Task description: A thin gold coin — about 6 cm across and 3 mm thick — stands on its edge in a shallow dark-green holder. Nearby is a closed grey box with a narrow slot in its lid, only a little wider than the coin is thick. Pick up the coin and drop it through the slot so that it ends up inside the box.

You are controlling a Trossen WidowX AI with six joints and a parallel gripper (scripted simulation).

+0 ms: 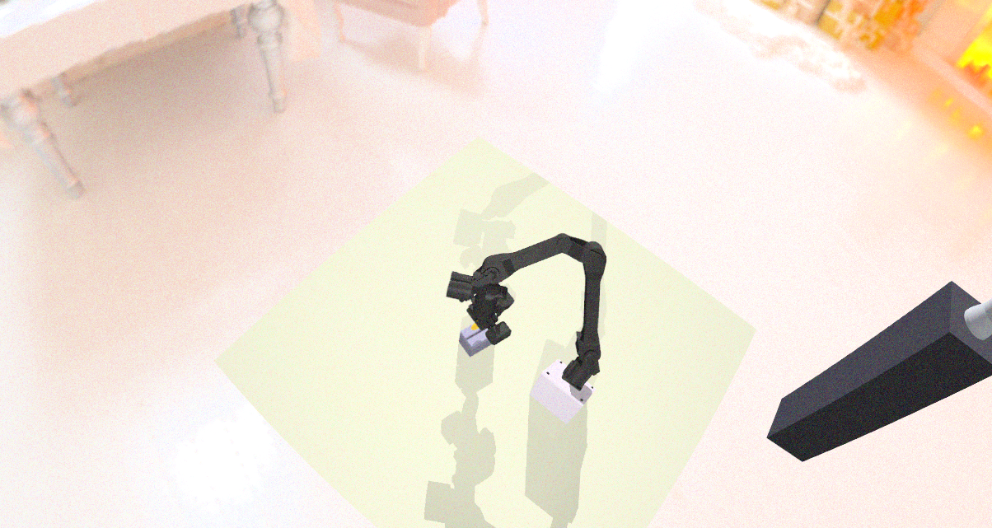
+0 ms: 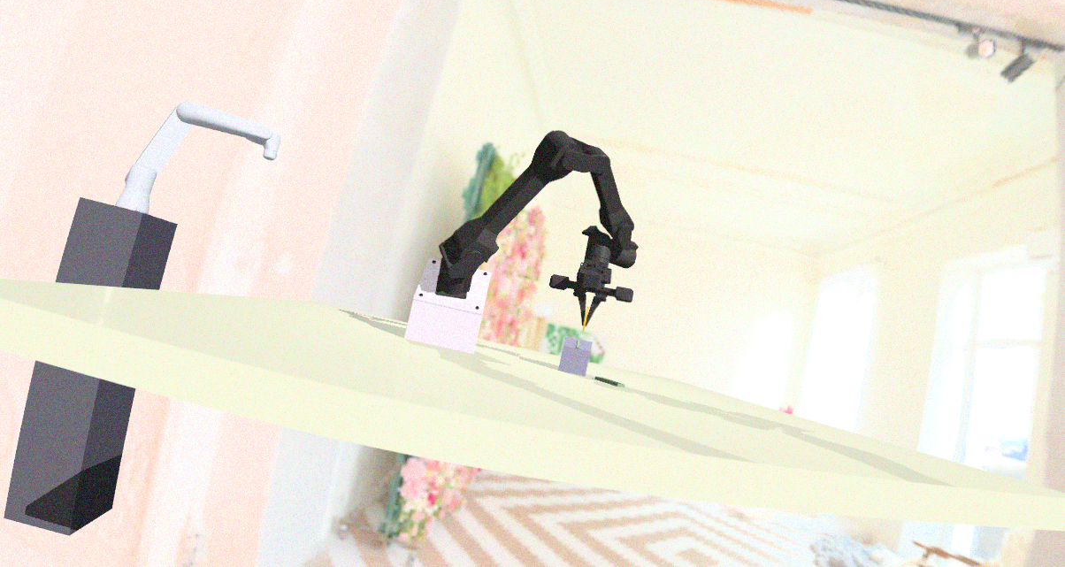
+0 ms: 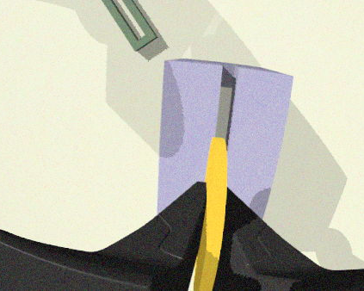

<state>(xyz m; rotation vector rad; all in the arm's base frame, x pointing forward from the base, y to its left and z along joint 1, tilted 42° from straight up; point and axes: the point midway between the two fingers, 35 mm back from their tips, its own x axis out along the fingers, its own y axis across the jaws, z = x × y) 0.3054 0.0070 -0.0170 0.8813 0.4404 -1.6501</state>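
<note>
My gripper tip is now 20 mm below the gold coin.
</note>
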